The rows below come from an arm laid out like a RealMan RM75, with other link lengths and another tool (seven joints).
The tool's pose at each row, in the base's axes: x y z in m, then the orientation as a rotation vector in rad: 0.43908 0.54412 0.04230 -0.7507 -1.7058 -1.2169; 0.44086 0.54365 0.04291 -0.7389 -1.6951 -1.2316; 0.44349 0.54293 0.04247 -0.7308 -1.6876 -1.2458; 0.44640 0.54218 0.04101 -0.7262 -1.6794 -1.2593; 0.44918 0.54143 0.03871 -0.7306 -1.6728 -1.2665; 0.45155 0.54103 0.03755 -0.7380 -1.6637 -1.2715
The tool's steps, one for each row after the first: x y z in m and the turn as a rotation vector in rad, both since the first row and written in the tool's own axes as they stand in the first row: -0.00020 0.00160 -0.00107 -0.0073 0.0141 -0.0078; -0.00170 0.00342 -0.00251 -0.0152 0.0236 -0.0153; -0.00425 0.00504 -0.00394 -0.0242 0.0317 -0.0206; -0.00750 0.00622 -0.00521 -0.0325 0.0338 -0.0194; -0.00956 0.00762 -0.00618 -0.0412 0.0361 -0.0143
